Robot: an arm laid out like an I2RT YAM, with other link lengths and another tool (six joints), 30 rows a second.
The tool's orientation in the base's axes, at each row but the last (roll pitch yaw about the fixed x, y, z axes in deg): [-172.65, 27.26, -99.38]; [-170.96, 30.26, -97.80]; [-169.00, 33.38, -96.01]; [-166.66, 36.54, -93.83]
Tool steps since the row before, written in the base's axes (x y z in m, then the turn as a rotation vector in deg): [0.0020, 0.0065, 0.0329, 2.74, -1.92, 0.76]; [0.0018, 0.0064, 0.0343, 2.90, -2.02, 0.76]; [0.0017, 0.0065, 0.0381, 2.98, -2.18, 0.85]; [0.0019, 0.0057, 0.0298, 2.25, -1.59, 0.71]
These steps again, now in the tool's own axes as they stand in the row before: [-0.0211, -0.0043, -0.0258, 0.94, -3.16, -0.94]; [-0.0230, -0.0050, -0.0258, 1.01, -3.34, -0.95]; [-0.0265, -0.0064, -0.0275, 1.08, -3.46, -1.09]; [-0.0224, -0.0062, -0.0196, 0.73, -2.62, -0.84]
